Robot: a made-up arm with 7 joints.
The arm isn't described. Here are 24 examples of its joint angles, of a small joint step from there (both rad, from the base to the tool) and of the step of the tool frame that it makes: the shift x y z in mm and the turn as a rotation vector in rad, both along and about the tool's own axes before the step.
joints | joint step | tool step
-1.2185 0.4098 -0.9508 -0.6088 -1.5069 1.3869 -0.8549 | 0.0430 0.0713 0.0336 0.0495 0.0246 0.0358 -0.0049 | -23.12 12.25 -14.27 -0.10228 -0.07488 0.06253
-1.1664 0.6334 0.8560 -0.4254 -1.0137 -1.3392 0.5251 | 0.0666 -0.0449 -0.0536 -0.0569 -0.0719 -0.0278 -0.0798 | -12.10 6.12 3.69 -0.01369 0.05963 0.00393
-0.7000 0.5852 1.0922 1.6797 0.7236 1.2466 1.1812 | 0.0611 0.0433 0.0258 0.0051 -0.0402 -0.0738 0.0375 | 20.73 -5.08 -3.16 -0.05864 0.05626 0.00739
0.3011 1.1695 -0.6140 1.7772 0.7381 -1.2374 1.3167 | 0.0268 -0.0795 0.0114 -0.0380 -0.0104 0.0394 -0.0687 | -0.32 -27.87 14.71 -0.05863 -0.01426 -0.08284
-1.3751 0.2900 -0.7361 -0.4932 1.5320 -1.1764 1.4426 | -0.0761 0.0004 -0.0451 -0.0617 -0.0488 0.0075 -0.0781 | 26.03 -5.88 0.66 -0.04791 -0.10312 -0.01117
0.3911 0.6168 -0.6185 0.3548 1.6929 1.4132 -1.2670 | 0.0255 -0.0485 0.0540 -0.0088 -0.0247 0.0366 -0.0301 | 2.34 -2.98 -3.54 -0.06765 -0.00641 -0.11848
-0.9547 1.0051 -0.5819 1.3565 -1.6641 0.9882 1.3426 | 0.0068 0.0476 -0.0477 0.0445 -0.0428 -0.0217 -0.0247 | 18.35 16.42 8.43 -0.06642 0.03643 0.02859
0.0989 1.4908 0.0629 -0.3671 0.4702 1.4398 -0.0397 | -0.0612 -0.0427 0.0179 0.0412 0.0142 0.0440 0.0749 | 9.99 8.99 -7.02 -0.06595 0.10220 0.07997
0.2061 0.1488 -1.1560 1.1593 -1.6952 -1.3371 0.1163 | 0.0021 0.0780 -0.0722 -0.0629 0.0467 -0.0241 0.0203 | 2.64 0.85 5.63 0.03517 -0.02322 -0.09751
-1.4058 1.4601 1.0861 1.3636 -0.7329 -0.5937 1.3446 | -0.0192 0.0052 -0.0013 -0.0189 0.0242 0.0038 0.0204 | -5.55 -4.10 4.48 -0.01665 0.00047 0.00141
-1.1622 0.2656 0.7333 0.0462 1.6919 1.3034 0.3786 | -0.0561 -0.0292 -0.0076 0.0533 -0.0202 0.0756 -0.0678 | -14.66 -5.31 1.72 0.02987 0.05174 -0.15090
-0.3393 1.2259 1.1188 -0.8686 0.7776 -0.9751 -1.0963 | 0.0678 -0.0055 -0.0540 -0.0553 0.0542 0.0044 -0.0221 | 11.17 8.90 18.12 0.05818 -0.07428 -0.03701
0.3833 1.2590 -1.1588 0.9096 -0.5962 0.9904 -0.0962 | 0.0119 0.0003 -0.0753 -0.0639 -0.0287 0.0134 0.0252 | -0.08 -19.01 1.55 0.08794 0.00453 0.00758
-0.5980 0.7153 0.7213 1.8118 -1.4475 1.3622 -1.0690 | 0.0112 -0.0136 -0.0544 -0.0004 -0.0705 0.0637 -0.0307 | -4.72 0.97 -3.31 -0.05735 0.00900 -0.03972
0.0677 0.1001 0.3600 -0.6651 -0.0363 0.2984 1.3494 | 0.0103 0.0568 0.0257 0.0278 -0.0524 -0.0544 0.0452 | 5.64 -0.61 -0.09 -0.03398 -0.01899 0.03648
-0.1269 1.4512 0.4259 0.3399 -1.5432 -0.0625 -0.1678 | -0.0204 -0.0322 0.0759 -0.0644 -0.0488 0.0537 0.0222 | 2.30 -13.84 15.02 -0.10476 -0.04375 -0.03097
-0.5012 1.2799 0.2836 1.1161 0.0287 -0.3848 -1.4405 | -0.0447 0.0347 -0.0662 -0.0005 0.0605 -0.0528 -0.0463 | -3.27 5.85 15.31 0.09357 0.08613 -0.07216
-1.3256 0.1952 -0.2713 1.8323 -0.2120 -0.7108 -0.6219 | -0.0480 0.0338 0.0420 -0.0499 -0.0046 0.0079 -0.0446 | 5.13 17.58 26.05 0.02684 -0.08651 0.00095
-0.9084 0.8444 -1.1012 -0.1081 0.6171 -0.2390 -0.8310 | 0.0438 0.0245 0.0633 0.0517 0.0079 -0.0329 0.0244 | -2.36 -13.76 -20.06 -0.05677 0.03412 0.00781
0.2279 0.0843 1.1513 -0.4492 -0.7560 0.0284 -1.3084 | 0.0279 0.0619 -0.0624 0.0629 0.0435 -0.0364 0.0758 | 6.52 3.25 -11.68 -0.00605 0.07278 0.03446
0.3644 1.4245 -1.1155 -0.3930 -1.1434 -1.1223 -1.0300 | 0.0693 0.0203 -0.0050 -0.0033 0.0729 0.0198 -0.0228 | -4.21 -16.85 -8.69 -0.06497 0.05301 -0.05159
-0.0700 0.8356 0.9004 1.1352 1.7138 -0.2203 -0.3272 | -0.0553 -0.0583 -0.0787 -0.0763 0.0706 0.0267 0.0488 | -1.51 20.13 29.77 0.10674 -0.01905 0.10829
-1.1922 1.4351 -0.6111 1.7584 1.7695 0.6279 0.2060 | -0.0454 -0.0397 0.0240 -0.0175 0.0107 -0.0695 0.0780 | -0.05 20.23 10.44 -0.09513 -0.06978 0.10102
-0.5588 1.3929 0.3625 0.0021 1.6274 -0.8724 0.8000 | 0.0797 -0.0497 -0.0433 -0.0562 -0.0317 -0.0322 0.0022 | 15.44 -6.01 35.07 -0.12936 -0.07471 0.06169
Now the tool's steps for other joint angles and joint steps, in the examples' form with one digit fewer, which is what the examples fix.
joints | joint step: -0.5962 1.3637 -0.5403 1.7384 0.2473 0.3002 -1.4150 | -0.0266 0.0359 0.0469 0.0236 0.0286 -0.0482 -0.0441
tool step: -6.6 3.1 -8.3 0.0054 -0.0510 -0.0425
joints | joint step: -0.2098 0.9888 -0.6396 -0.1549 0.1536 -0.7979 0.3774 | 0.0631 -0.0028 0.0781 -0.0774 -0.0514 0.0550 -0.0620
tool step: 5.8 10.4 7.4 -0.0115 0.0267 0.0224
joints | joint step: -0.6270 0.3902 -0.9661 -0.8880 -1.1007 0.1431 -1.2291 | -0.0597 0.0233 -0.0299 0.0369 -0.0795 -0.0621 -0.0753
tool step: -2.1 3.0 -6.4 -0.0206 -0.0519 -0.0863
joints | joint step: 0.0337 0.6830 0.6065 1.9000 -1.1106 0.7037 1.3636 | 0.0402 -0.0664 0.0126 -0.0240 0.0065 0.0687 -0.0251
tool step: 15.8 -9.0 -19.2 0.1123 0.0293 0.0070
